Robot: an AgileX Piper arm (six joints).
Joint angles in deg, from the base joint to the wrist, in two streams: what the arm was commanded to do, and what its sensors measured. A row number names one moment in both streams.
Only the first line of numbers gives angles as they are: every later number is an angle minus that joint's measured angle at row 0.
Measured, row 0: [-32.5, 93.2, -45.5, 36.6, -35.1, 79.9]
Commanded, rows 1 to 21: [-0.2, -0.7, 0.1, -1.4, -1.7, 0.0]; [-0.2, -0.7, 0.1, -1.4, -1.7, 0.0]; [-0.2, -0.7, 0.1, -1.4, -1.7, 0.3]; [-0.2, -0.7, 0.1, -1.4, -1.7, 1.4]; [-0.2, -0.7, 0.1, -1.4, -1.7, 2.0]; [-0.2, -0.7, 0.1, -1.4, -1.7, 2.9]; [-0.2, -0.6, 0.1, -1.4, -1.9, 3.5]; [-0.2, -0.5, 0.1, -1.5, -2.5, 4.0]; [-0.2, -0.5, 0.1, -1.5, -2.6, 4.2]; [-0.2, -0.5, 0.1, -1.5, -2.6, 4.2]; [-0.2, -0.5, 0.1, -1.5, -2.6, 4.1]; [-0.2, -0.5, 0.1, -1.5, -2.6, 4.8]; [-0.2, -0.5, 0.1, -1.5, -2.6, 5.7]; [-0.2, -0.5, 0.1, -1.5, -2.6, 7.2]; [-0.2, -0.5, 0.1, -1.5, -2.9, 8.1]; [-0.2, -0.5, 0.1, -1.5, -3.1, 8.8]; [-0.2, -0.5, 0.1, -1.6, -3.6, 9.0]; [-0.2, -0.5, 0.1, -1.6, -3.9, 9.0]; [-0.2, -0.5, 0.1, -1.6, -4.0, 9.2]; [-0.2, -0.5, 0.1, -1.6, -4.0, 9.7]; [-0.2, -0.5, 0.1, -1.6, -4.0, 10.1]
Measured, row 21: [0.0, 0.0, 0.0, -0.3, -1.8, 8.9]
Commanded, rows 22 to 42: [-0.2, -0.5, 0.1, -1.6, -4.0, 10.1]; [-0.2, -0.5, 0.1, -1.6, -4.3, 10.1]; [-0.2, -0.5, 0.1, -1.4, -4.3, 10.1]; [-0.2, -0.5, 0.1, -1.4, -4.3, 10.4]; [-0.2, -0.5, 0.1, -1.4, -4.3, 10.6]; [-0.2, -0.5, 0.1, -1.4, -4.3, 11.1]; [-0.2, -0.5, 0.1, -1.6, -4.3, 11.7]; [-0.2, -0.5, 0.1, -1.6, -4.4, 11.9]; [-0.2, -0.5, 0.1, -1.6, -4.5, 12.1]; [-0.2, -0.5, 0.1, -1.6, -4.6, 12.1]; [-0.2, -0.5, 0.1, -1.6, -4.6, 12.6]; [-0.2, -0.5, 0.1, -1.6, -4.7, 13.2]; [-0.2, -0.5, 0.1, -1.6, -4.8, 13.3]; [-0.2, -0.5, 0.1, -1.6, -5.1, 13.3]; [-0.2, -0.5, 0.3, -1.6, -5.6, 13.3]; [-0.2, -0.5, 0.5, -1.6, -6.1, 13.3]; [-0.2, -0.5, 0.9, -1.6, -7.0, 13.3]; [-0.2, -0.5, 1.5, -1.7, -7.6, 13.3]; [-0.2, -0.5, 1.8, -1.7, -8.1, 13.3]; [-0.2, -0.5, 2.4, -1.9, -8.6, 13.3]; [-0.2, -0.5, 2.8, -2.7, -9.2, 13.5]
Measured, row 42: [0.0, 0.0, 1.2, -0.6, -5.6, 13.4]
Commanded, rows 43 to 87: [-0.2, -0.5, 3.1, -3.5, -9.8, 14.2]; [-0.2, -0.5, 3.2, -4.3, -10.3, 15.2]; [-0.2, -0.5, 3.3, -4.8, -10.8, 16.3]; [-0.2, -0.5, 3.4, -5.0, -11.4, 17.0]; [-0.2, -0.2, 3.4, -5.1, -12.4, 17.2]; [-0.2, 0.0, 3.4, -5.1, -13.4, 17.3]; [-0.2, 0.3, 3.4, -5.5, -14.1, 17.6]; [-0.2, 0.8, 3.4, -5.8, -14.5, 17.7]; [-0.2, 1.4, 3.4, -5.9, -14.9, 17.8]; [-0.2, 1.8, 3.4, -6.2, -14.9, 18.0]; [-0.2, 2.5, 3.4, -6.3, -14.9, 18.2]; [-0.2, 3.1, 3.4, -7.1, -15.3, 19.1]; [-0.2, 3.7, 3.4, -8.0, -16.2, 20.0]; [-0.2, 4.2, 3.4, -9.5, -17.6, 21.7]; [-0.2, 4.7, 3.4, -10.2, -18.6, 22.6]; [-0.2, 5.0, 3.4, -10.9, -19.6, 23.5]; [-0.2, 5.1, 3.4, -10.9, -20.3, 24.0]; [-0.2, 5.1, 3.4, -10.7, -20.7, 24.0]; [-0.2, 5.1, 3.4, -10.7, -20.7, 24.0]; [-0.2, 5.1, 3.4, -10.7, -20.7, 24.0]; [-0.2, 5.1, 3.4, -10.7, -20.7, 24.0]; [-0.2, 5.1, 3.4, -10.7, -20.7, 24.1]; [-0.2, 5.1, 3.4, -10.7, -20.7, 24.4]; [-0.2, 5.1, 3.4, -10.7, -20.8, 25.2]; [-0.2, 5.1, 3.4, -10.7, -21.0, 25.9]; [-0.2, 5.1, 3.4, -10.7, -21.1, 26.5]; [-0.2, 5.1, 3.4, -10.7, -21.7, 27.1]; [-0.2, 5.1, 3.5, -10.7, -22.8, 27.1]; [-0.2, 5.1, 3.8, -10.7, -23.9, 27.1]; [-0.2, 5.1, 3.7, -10.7, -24.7, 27.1]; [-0.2, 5.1, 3.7, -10.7, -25.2, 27.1]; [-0.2, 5.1, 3.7, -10.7, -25.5, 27.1]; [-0.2, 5.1, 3.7, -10.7, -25.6, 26.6]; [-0.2, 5.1, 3.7, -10.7, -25.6, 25.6]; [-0.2, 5.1, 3.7, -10.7, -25.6, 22.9]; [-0.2, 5.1, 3.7, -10.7, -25.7, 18.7]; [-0.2, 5.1, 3.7, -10.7, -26.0, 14.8]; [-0.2, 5.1, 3.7, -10.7, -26.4, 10.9]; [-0.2, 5.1, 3.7, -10.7, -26.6, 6.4]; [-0.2, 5.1, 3.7, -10.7, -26.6, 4.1]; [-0.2, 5.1, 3.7, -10.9, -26.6, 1.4]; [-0.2, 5.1, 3.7, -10.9, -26.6, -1.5]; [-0.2, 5.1, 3.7, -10.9, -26.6, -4.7]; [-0.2, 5.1, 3.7, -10.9, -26.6, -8.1]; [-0.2, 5.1, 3.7, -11.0, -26.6, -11.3]
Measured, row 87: [0.0, 5.2, 3.4, -9.4, -24.9, 1.5]
